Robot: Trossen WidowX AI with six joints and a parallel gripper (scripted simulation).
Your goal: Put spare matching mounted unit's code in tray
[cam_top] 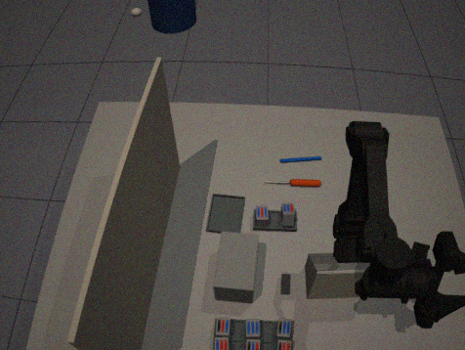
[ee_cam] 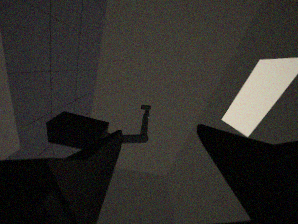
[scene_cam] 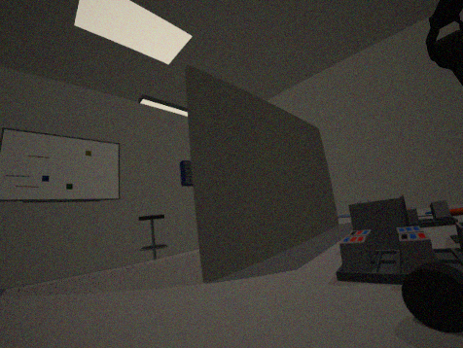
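My gripper tip is now 42 cm above the grey spare and 39 cm short of it. Round my gripper tip: rack (45 cm below, 40 cm to the right, 33 cm ahead); then tall dark panel (66 cm ahead, 25 cm to the right, 24 cm below); then mounted unit (43 cm ahead, 41 cm below, 22 cm to the right).
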